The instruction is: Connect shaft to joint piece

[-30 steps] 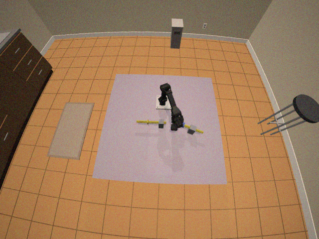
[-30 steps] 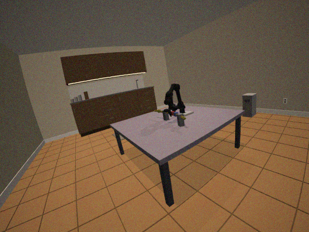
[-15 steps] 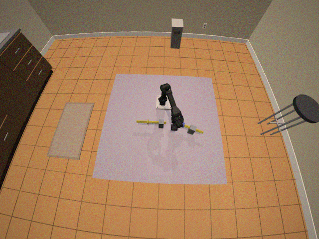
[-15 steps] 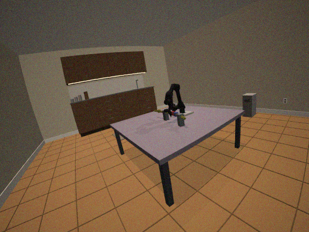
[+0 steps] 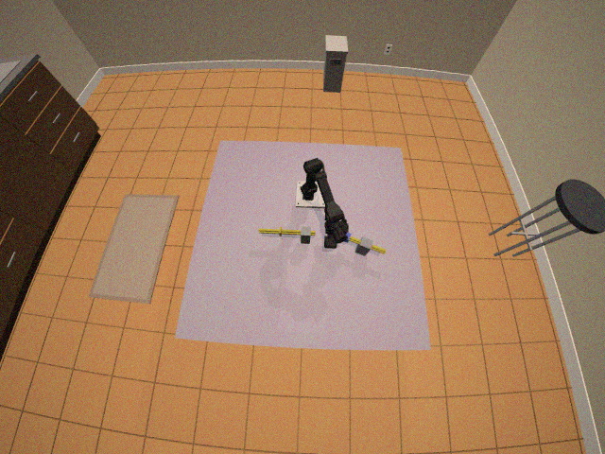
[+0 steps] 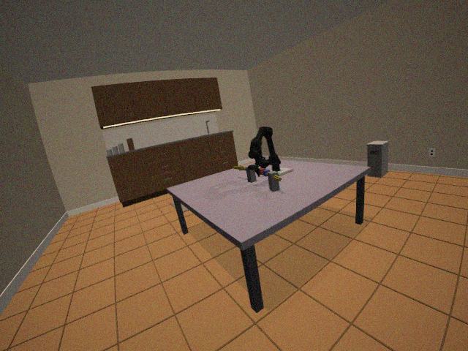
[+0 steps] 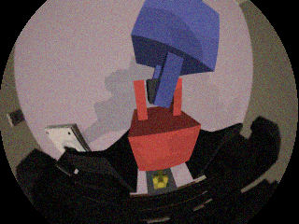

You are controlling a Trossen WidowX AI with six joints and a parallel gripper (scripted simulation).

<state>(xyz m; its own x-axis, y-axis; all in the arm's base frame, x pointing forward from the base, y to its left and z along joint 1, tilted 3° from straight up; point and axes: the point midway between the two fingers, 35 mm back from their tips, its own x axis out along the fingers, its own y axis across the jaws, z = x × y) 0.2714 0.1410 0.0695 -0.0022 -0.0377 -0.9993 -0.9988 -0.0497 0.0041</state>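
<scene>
The red square joint piece is 40 mm above my gripper tip and 20 mm to the left of it.
</scene>
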